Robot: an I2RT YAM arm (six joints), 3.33 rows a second.
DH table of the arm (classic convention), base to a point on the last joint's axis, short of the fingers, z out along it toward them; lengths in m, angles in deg. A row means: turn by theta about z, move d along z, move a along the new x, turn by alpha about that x. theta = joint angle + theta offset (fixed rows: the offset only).
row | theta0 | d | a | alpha
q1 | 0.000 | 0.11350 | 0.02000 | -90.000
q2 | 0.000 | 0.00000 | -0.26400 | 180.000
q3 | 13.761 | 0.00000 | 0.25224 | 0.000
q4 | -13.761 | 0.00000 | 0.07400 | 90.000
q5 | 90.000 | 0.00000 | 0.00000 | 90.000
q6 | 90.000 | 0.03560 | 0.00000 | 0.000
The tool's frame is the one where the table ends.
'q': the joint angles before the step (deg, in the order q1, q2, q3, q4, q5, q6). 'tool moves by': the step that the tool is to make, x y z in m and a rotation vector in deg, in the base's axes. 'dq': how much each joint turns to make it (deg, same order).
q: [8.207 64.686 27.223 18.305 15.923 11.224]
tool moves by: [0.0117 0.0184 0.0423 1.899 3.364 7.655]
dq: [3.015 0.009 11.519 -14.657 -5.203 0.655]
